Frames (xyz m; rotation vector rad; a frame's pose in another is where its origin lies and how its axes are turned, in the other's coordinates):
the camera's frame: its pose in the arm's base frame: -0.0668 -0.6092 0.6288 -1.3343 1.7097 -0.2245
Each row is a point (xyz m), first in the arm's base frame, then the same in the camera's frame.
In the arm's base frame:
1: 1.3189 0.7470 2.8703
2: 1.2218 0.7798 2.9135
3: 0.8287 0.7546 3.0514
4: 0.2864 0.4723 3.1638
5: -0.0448 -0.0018 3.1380
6: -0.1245 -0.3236 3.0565
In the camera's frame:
1: -2.3342 -1.8030 0.2907
2: -2.3868 -1.7522 0.2069
3: -2.4471 -1.5854 -0.1709
4: -2.2803 -1.4040 -0.7416
5: -1.8739 -1.3528 -1.1507
6: -1.5609 -1.3751 -1.2851

